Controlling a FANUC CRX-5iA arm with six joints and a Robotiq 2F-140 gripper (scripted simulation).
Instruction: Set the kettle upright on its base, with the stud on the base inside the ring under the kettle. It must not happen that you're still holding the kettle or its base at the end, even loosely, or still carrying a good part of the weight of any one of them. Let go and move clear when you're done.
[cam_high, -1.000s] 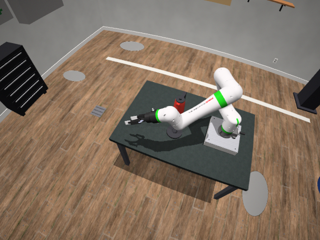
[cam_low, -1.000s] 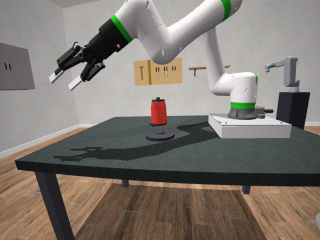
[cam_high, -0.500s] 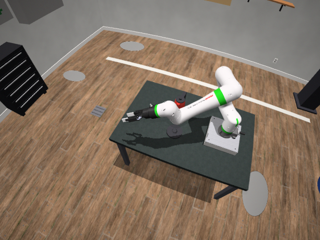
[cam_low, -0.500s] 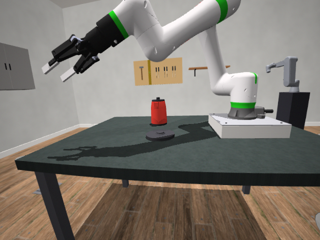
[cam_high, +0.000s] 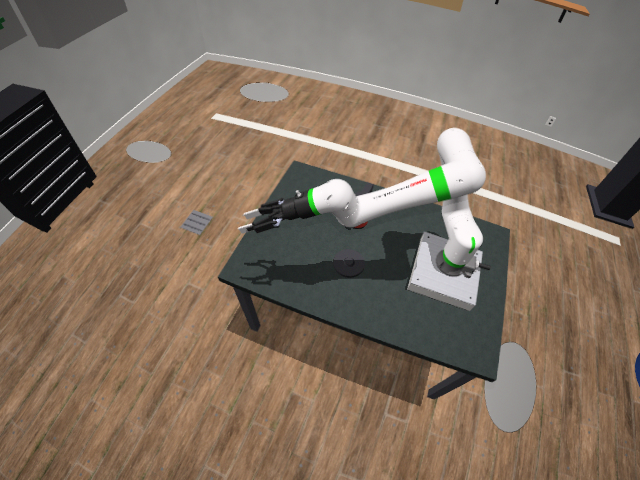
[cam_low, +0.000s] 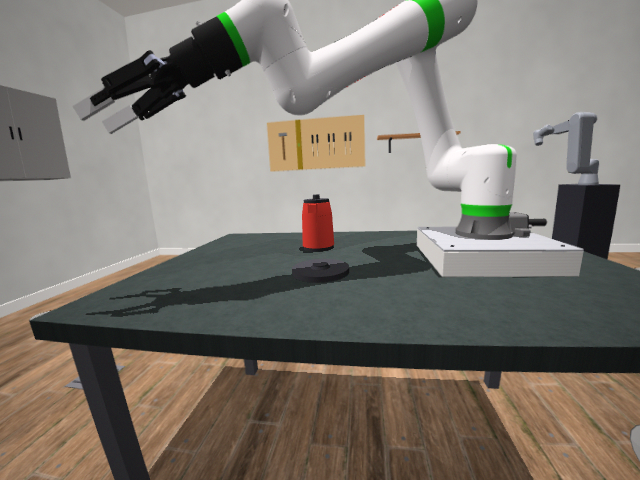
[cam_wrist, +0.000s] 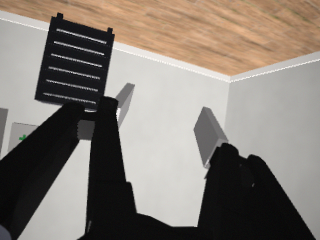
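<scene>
My hand is 48 cm to the left of the red kettle, 36 cm past it and 29 cm above it. From my hand the other things lie so: round dark base (38 cm behind, 37 cm below, 18 cm to the right).
</scene>
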